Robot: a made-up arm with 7 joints.
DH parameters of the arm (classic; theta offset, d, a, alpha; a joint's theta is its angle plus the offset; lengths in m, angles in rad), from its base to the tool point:
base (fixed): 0 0 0 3.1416
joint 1: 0 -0.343 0 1.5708
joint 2: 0 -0.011 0 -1.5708
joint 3: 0 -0.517 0 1.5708
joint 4: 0 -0.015 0 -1.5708
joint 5: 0 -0.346 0 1.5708
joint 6: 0 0 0 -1.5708
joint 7: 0 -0.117 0 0
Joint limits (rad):
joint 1: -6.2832..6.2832
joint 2: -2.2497..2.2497
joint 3: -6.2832..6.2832
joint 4: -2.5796..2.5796
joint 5: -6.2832..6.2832
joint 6: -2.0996..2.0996
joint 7: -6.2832..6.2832
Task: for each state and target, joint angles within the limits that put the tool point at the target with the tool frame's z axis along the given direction. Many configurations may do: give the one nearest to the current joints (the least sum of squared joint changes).
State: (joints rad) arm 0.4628 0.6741 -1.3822 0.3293 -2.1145 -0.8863 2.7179
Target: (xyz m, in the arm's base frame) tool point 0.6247 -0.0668 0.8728 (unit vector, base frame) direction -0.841 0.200 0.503
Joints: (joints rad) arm 0.5156 0.5482 -1.2157 0.8235 -2.0020 -1.1425 2.7179
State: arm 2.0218 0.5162 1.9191 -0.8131 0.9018 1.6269 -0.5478
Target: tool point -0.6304 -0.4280 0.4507 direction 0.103 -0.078 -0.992
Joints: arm 2.8404 1.3583 2.2007 -1.0058 0.8808 1.9766 -0.5478
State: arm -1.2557 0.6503 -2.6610 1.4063 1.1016 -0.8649 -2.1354
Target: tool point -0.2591 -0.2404 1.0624 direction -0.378 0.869 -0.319
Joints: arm -0.9579 -0.0835 -2.5309 1.0008 1.2135 -1.4465 -2.1354
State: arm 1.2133 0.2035 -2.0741 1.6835 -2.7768 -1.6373 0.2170
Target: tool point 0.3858 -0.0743 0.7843 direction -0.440 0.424 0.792
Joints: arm 1.4335 0.2606 -1.8171 1.5216 -2.2921 -1.3982 0.2170
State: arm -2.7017 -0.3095 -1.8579 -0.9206 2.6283 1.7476 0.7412
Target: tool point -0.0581 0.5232 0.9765 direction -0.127 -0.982 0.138
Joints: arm -2.5194 0.3311 -1.7646 -0.9756 2.5970 0.6452 0.7412
